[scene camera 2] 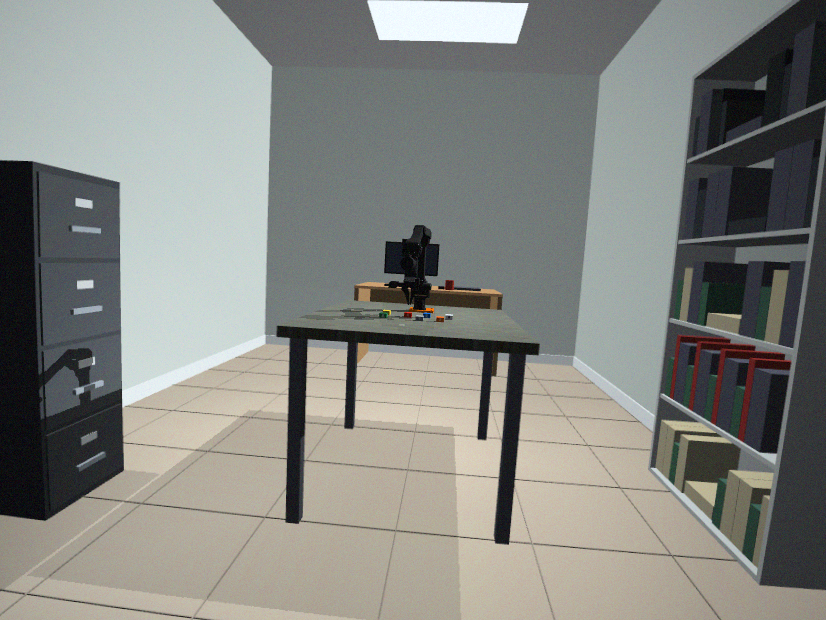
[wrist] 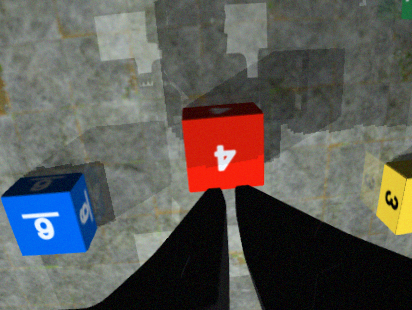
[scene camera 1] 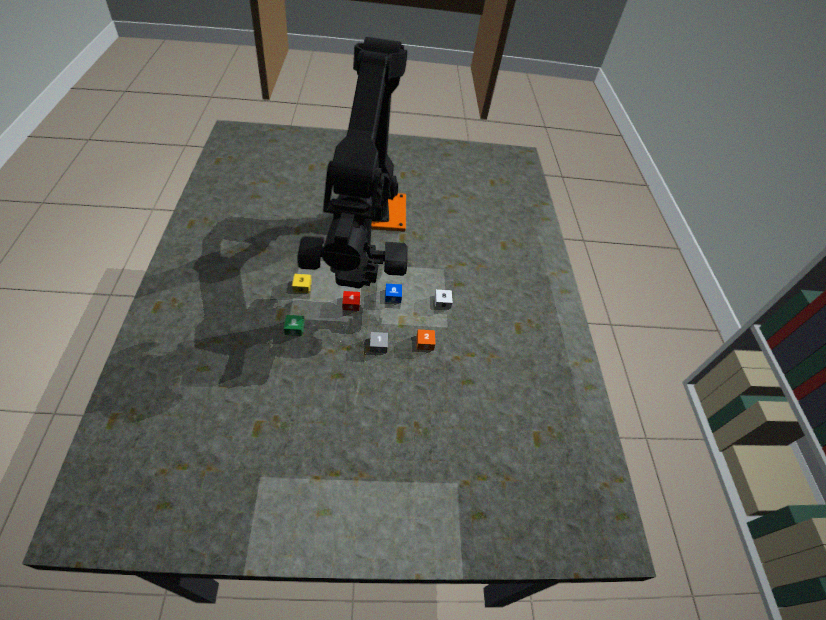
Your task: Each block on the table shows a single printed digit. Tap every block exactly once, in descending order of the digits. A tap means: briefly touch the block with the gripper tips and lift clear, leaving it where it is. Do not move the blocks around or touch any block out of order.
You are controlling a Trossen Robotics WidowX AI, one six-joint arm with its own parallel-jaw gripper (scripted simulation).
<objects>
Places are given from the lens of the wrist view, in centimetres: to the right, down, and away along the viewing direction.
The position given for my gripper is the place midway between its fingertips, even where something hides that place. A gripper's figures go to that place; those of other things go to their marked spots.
my gripper [wrist: 228, 200]: 1, 1, 9
red block [wrist: 224, 145]: 1, 0, 12
</objects>
